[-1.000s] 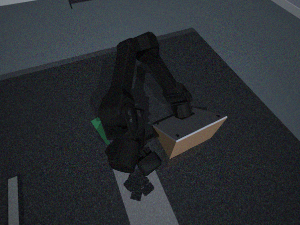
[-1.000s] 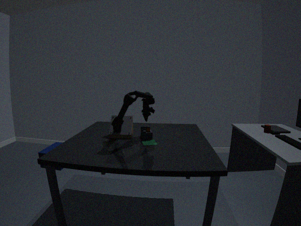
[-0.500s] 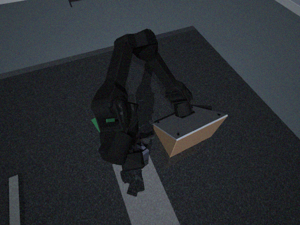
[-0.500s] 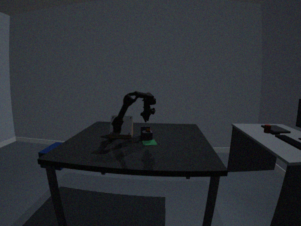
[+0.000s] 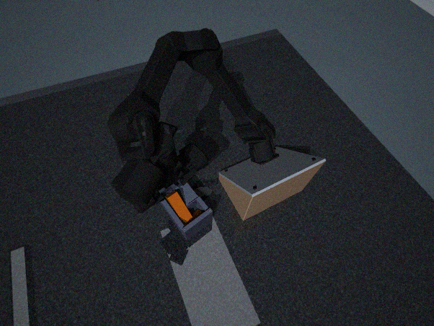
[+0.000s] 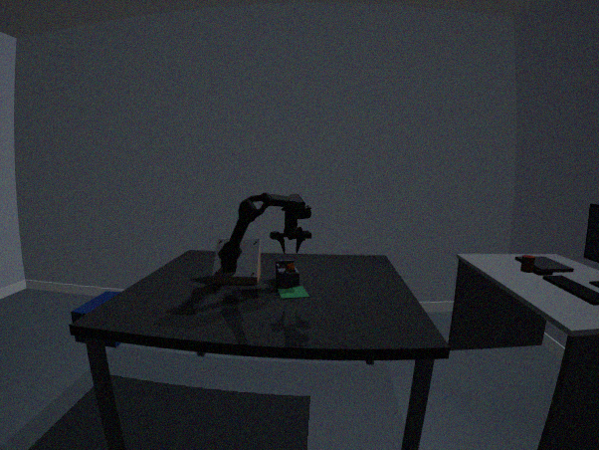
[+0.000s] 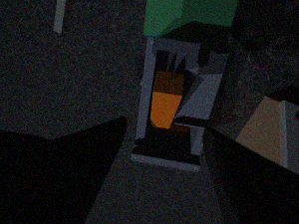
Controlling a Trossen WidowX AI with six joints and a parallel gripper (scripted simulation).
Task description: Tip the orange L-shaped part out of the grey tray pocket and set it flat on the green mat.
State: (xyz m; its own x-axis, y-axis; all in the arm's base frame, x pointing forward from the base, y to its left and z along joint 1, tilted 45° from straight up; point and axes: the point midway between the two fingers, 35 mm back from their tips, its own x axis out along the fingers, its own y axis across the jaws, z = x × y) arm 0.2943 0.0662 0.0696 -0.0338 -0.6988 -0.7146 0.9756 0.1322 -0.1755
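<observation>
My gripper tip is 20 mm past the orange L-shaped part, 30 mm to the right of it and 100 mm above it. From my gripper tip the other things lie so: green mat (10 mm ahead, 140 mm to the right, 160 mm below).
</observation>
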